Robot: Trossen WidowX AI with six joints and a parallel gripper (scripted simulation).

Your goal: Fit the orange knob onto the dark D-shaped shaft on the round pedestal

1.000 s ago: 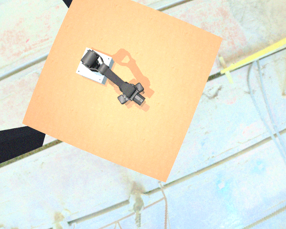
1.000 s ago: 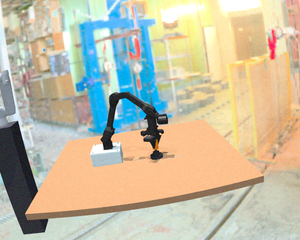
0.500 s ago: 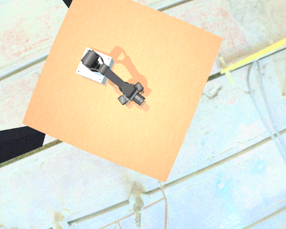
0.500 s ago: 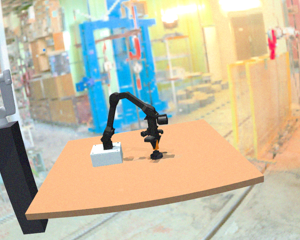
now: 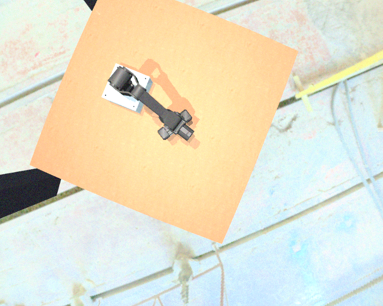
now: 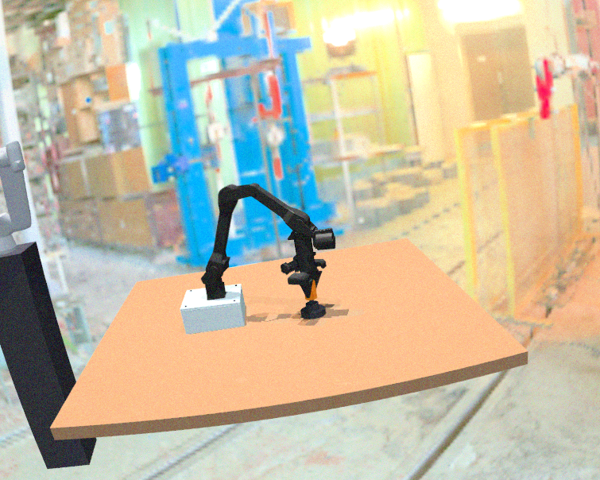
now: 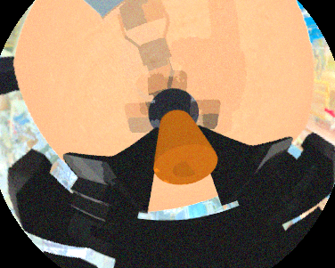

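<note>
Right now my gripper tip is 2 cm below the orange knob. Round my gripper tip: dark round pedestal: 4 cm below.
</note>
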